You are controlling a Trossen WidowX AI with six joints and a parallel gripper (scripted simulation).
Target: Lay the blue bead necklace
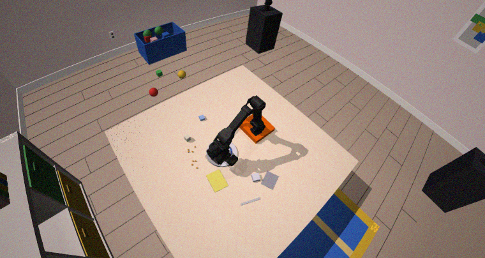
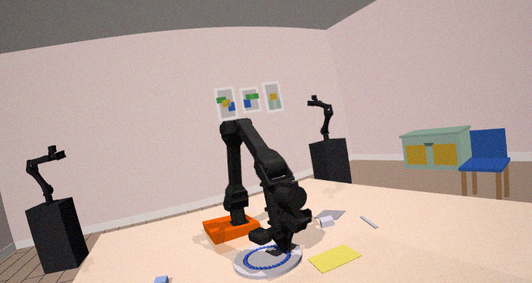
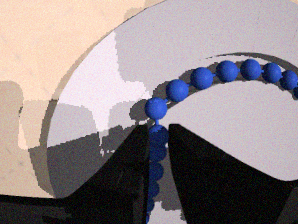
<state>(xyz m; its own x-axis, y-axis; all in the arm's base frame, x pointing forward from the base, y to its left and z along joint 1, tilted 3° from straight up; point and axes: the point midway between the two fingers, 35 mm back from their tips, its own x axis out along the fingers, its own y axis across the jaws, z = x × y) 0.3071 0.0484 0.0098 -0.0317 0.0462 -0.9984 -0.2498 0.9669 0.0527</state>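
Now: gripper tip 5 cm to the left of the round bead board, 2 cm past it and 1 cm above it. Round my gripper tip: yellow sheet: 10 cm ahead, 9 cm to the left, 2 cm below; small grey block: 21 cm to the left, 10 cm behind, 1 cm below; pale cube: 26 cm to the right, 11 cm ahead.
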